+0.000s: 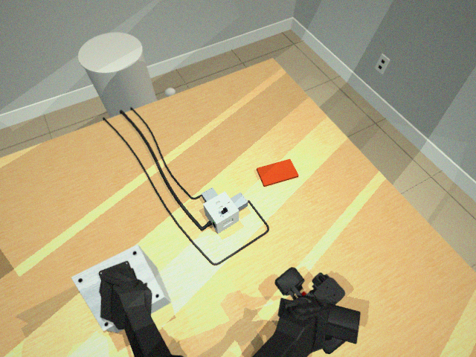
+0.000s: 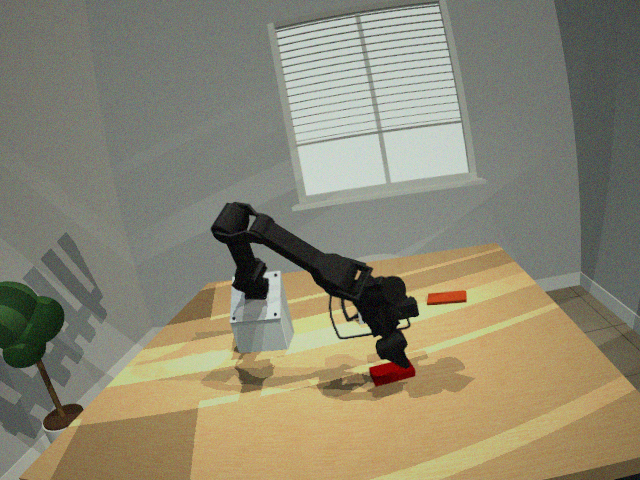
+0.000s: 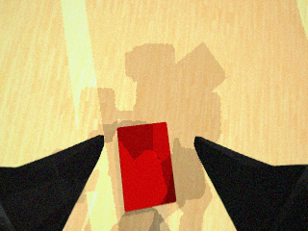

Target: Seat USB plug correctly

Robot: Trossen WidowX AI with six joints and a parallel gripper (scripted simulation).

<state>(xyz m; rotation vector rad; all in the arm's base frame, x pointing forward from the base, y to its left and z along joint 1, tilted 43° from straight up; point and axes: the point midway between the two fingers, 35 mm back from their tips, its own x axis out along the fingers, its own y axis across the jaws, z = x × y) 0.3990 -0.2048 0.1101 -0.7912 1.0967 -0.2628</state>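
My gripper tip is 30 mm past the red block and 30 mm above it. From my gripper tip the other things lie so: orange flat block 120 mm ahead, 410 mm to the left, 40 mm below; black USB plug 110 mm behind, 310 mm to the left, 50 mm above.
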